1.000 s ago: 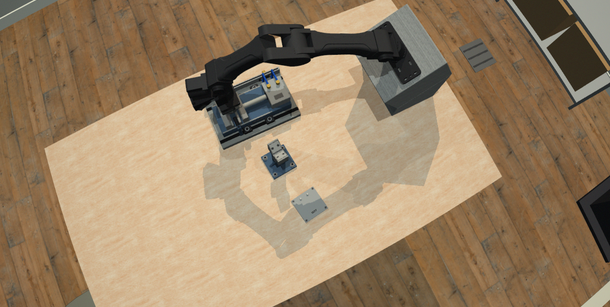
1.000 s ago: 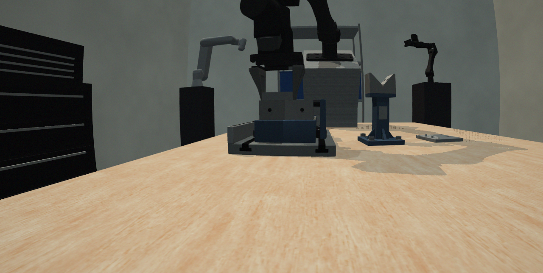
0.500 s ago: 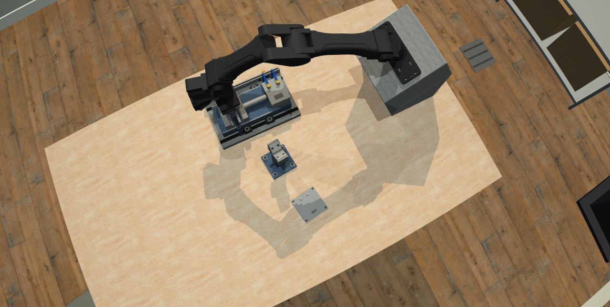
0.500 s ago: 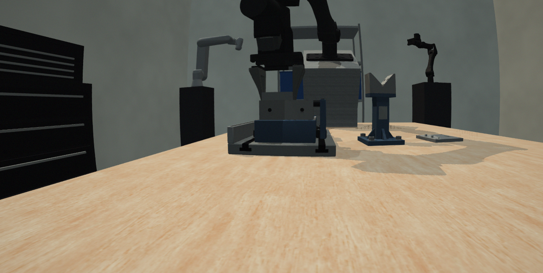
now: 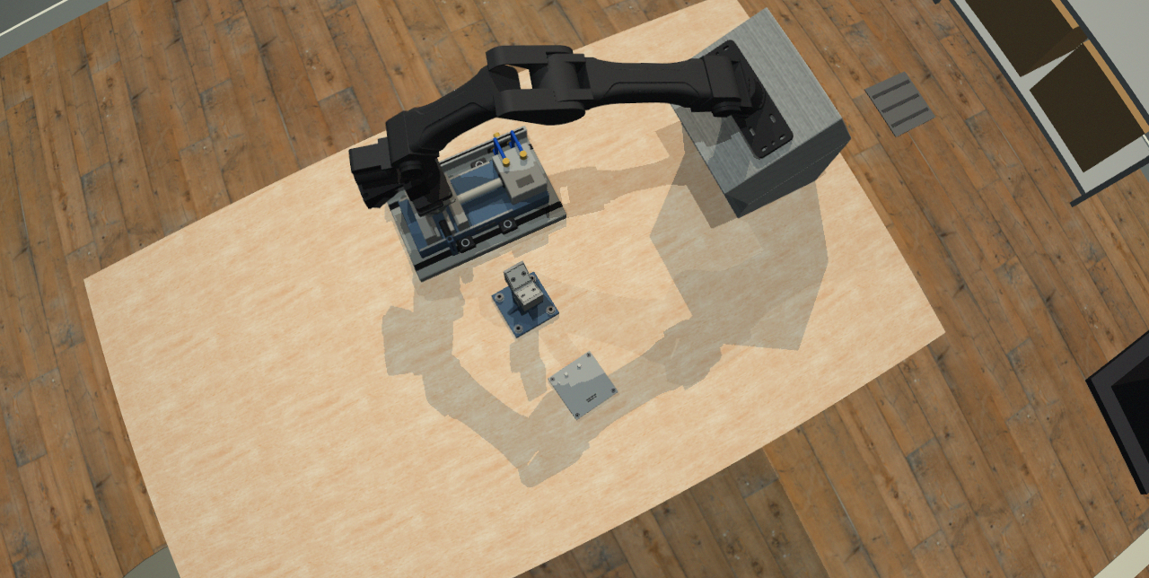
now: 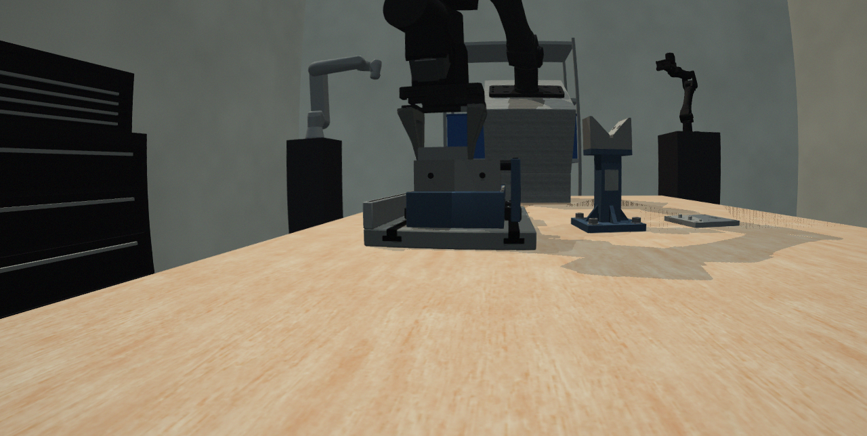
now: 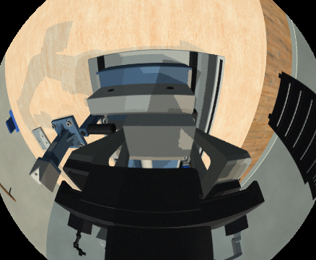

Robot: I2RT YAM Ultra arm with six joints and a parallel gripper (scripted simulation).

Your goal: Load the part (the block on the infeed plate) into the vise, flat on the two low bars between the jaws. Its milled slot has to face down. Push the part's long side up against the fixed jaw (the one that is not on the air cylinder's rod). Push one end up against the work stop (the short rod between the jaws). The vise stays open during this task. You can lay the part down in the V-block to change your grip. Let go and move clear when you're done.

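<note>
The part lies 1 cm below my hand. Round my hand: work stop rod 7 cm to the left, 1 cm below; then fixed jaw 3 cm ahead, 2 cm to the left, 2 cm below; then vise 7 cm behind, 2 cm to the left, 6 cm below.
</note>
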